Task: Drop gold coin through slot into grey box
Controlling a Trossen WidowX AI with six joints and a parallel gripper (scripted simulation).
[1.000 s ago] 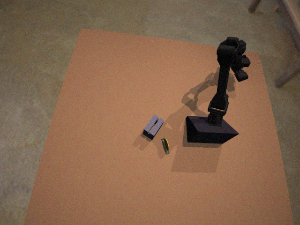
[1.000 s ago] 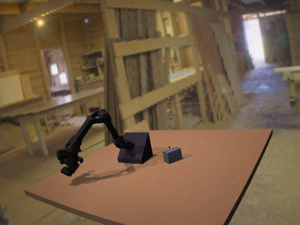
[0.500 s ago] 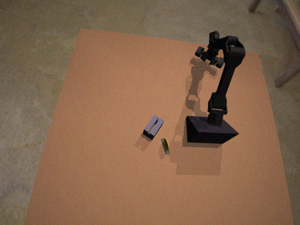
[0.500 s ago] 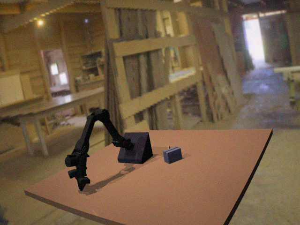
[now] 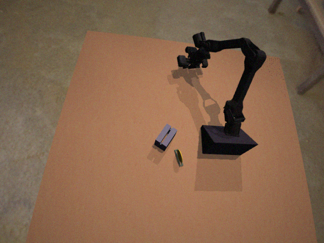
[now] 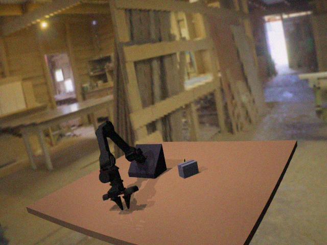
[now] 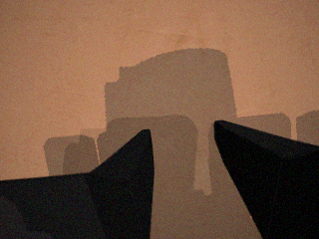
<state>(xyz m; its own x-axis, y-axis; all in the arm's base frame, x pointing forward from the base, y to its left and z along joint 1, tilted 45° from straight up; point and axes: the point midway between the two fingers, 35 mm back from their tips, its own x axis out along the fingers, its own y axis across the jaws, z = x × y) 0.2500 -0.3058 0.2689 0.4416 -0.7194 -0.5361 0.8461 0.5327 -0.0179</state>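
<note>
Now: gripper tip 55 cm to the right of the gold coin, 3 cm below it and 3 cm past it.
</note>
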